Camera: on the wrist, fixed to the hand. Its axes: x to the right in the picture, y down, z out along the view.
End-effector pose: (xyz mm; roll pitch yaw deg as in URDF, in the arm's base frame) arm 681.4 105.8 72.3 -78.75 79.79 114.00
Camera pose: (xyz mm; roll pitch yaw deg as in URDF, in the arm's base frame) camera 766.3 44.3 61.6 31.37 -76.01 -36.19
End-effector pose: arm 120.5 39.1 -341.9 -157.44 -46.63 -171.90
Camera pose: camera 134.4 141.8 -322.9 142.21 40.16 12.41
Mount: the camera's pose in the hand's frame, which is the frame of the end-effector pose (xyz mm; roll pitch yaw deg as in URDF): -5.6 79.2 -69.3 -18.23 7.16 179.40
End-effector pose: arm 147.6 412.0 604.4 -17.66 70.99 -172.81
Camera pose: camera 240.7 368.9 580.4 -3.90 -63.94 10.83
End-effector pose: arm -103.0 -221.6 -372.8 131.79 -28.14 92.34
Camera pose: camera -99.7 -276.1 -282.6 -152.29 22.82 -93.01
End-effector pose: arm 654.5 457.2 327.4 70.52 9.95 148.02
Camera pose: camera 603.0 381.2 379.1 -87.61 -8.06 -39.00
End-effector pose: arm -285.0 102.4 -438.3 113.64 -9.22 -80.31
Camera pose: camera -257.4 129.0 -340.2 -132.66 5.75 93.34
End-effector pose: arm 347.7 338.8 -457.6 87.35 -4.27 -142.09
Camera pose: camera 401.3 288.2 -382.3 -106.06 3.97 30.71
